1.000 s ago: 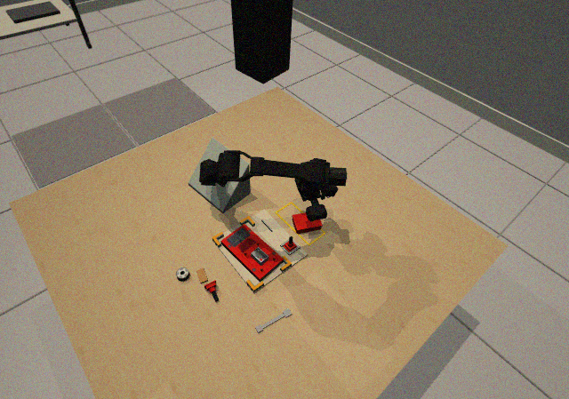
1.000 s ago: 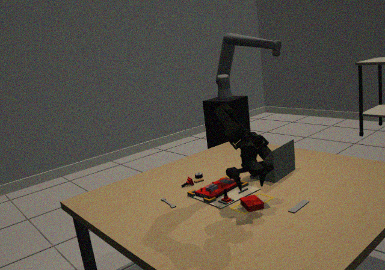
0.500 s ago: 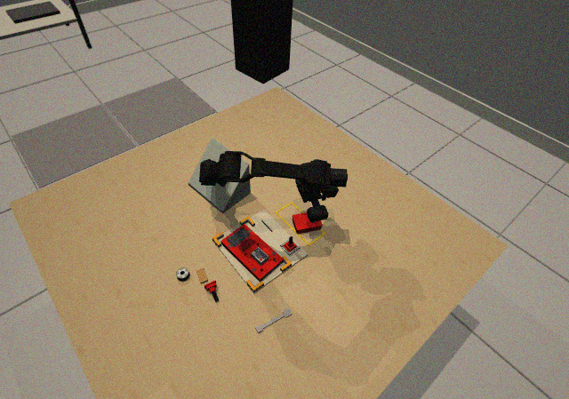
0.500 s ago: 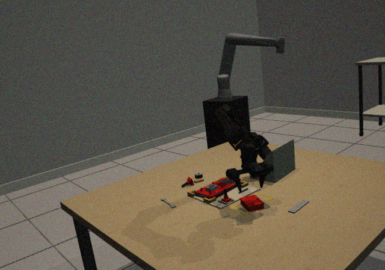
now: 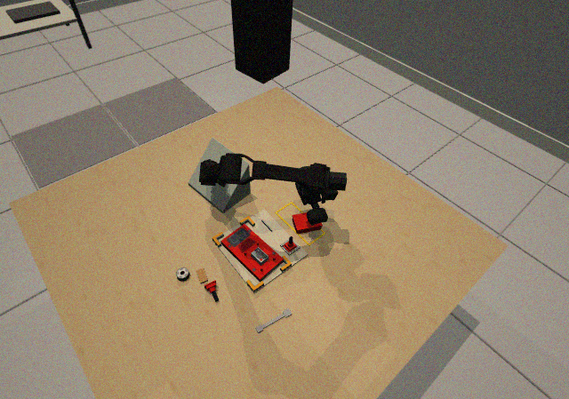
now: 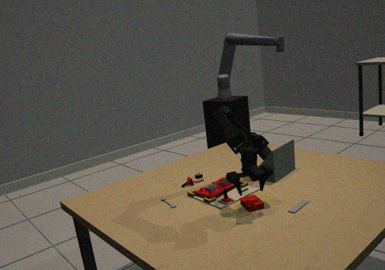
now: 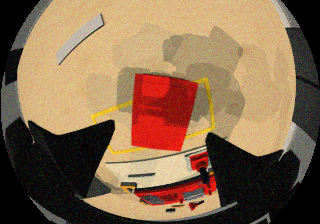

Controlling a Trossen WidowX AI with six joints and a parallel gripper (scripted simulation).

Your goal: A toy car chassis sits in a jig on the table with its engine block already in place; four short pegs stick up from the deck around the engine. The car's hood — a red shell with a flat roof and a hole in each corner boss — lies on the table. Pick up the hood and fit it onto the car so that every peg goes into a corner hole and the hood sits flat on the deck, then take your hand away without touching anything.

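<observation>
The hood lies 40 mm below my gripper tip. Also, from my gripper tip: grey bar: 350 mm to the right, 150 mm ahead, 60 mm below; wheel: 440 mm to the right, 170 mm behind, 50 mm below; tan block: 400 mm to the right, 120 mm behind, 50 mm below.
</observation>
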